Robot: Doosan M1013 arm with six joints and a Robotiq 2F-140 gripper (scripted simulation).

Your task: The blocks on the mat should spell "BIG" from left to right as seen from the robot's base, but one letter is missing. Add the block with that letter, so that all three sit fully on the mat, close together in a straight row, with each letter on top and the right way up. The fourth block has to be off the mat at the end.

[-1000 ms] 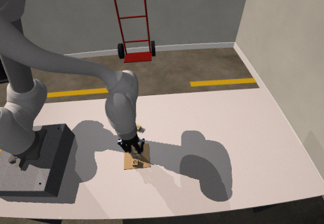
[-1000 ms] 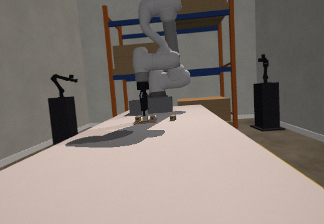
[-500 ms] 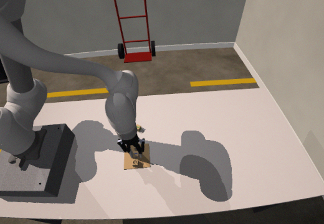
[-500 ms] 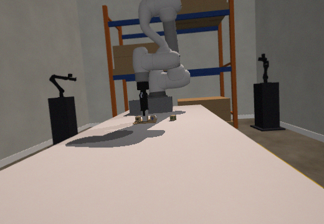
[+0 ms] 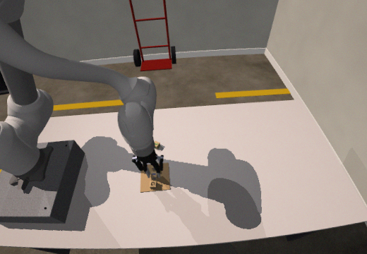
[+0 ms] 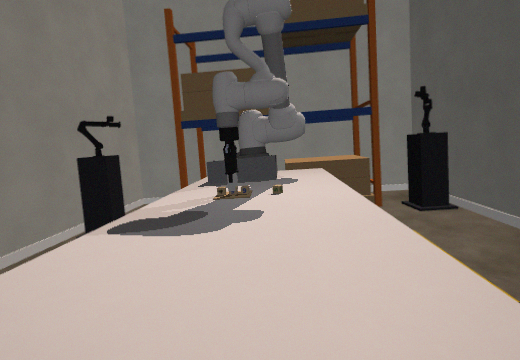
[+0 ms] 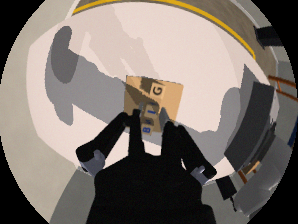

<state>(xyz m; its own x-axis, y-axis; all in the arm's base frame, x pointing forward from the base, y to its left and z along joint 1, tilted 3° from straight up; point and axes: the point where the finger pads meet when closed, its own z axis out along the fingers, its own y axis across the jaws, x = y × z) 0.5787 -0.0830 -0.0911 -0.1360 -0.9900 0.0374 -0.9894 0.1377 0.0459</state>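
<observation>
The tan mat is 5 cm below my hand. The rest, counted from my hand: block marked g: 5 cm to the right, 3 cm below, 1 cm behind.
</observation>
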